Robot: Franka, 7 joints.
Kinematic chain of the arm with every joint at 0, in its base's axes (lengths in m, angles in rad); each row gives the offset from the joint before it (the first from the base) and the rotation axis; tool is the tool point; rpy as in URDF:
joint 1: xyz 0 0 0.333 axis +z
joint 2: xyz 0 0 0 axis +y
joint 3: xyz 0 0 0.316 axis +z
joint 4: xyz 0.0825 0 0 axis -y
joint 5: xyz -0.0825 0 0.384 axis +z
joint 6: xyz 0 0 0 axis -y
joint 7: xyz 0.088 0 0 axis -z
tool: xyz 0 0 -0.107 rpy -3.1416 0 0
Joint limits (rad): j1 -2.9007..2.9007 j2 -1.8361..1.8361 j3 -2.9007..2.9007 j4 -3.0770..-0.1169 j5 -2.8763..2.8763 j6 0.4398..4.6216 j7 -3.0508..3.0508
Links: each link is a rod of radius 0.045 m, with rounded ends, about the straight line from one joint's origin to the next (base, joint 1, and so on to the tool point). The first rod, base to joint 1, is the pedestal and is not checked.
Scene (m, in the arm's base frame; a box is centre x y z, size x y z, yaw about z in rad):
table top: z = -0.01
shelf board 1: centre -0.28 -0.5 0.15 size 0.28 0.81 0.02 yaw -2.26
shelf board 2: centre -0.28 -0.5 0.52 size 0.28 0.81 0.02 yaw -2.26
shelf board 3: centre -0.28 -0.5 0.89 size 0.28 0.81 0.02 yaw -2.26
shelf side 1: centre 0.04 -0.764 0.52 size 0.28 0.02 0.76 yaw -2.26
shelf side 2: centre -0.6 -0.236 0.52 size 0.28 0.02 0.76 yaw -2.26
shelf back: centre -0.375 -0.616 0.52 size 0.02 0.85 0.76 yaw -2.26
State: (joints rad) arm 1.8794 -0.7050 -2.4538 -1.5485 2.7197 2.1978 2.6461
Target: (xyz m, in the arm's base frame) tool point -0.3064 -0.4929 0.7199
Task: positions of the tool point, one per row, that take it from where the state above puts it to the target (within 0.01 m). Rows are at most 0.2 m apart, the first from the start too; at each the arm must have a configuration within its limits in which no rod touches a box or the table.
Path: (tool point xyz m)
1: 0.4330 -0.5513 0.4552
2: 0.2871 -0.5790 0.5293
3: 0.1417 -0.5602 0.5969
4: 0.0144 -0.4965 0.6544
5: -0.0796 -0.3978 0.6969
6: -0.1316 -0.2808 0.7199
7: -0.1801 -0.3536 0.7417
8: -0.2396 -0.4260 0.7424
9: -0.3064 -0.4929 0.7199

